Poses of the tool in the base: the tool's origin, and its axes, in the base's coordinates. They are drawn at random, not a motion.
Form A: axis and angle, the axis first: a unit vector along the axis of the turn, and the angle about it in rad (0 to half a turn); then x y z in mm.
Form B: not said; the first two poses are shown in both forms.
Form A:
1: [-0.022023 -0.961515 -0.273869 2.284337 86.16 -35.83 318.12]
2: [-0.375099 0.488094 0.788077 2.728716 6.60 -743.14 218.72]
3: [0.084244 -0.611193 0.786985 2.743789 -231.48 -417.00 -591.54]
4: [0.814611 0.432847 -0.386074 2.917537 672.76 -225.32 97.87]
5: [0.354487 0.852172 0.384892 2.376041 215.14 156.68 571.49]
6: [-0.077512 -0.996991 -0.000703 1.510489 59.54 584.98 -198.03]
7: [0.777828 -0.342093 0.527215 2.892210 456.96 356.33 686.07]
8: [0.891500 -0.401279 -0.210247 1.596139 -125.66 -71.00 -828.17]
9: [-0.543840 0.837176 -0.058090 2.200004 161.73 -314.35 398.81]
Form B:
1: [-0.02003 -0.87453 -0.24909 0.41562 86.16 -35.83 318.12]
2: [-0.36713 0.47773 0.77134 0.20498 6.60 -743.14 218.72]
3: [0.08258 -0.59914 0.77147 0.19759 -231.48 -417.00 -591.54]
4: [0.80950 0.43013 -0.38365 0.11179 672.76 -225.32 97.87]
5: [0.32883 0.79050 0.35704 0.37350 215.14 156.68 571.49]
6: [-0.05313 -0.68340 -0.00048 0.72810 59.54 584.98 -198.03]
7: [0.77179 -0.33944 0.52312 0.12437 456.96 356.33 686.07]
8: [0.63832 -0.28732 -0.15054 0.69809 -125.66 -71.00 -828.17]
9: [-0.48467 0.74610 -0.05177 0.45359 161.73 -314.35 398.81]
